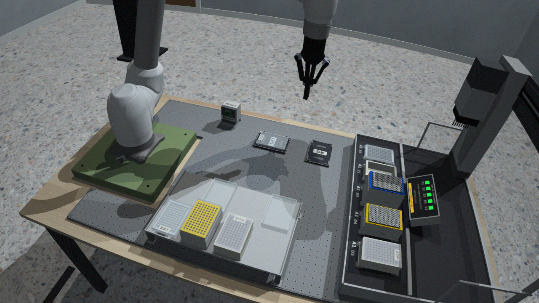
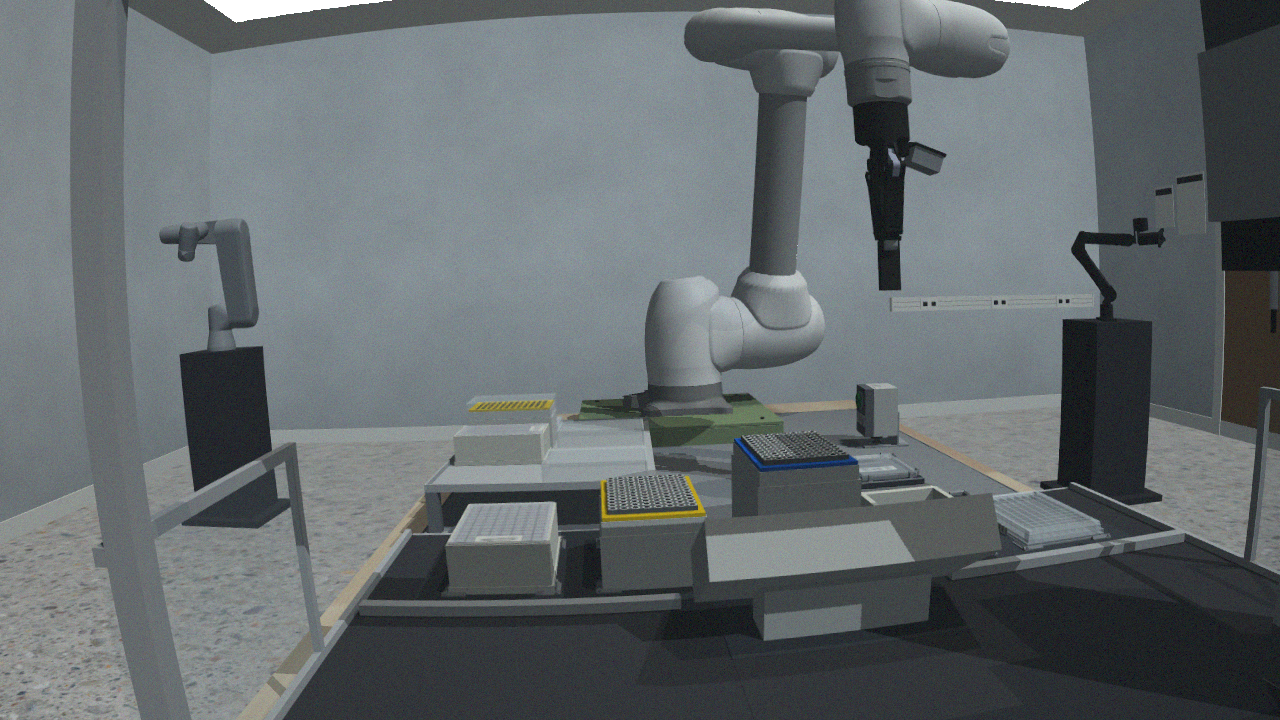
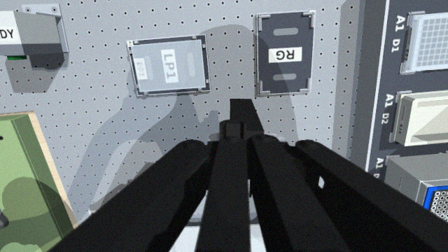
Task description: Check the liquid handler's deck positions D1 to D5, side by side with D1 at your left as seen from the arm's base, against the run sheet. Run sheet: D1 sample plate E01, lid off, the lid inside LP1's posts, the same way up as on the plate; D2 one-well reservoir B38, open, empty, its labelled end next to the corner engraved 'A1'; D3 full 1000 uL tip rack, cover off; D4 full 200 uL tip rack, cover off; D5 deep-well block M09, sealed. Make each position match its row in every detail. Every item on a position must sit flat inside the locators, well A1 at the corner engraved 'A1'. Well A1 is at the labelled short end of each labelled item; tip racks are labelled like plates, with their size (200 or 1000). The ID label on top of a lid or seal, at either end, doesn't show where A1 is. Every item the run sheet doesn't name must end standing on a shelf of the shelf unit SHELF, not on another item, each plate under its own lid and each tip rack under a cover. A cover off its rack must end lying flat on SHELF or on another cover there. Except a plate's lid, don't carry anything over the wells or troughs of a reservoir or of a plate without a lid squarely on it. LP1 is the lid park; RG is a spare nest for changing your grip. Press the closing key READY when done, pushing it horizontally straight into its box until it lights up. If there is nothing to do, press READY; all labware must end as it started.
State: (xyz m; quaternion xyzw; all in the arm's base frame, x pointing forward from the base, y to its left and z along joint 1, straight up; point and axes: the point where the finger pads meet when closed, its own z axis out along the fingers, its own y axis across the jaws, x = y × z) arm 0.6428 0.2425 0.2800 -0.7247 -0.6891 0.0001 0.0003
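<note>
Right now my hand is 34 cm past the ready box, 7 cm to the right of it and 25 cm above it. The rest, counted from my hand: clear lid labelled E01: 12 cm behind, 2 cm to the left, 30 cm below; then cream reservoir: 35 cm ahead, 8 cm to the right, 24 cm below; then clear sample plate: 34 cm ahead, 4 cm to the left, 25 cm below.
</note>
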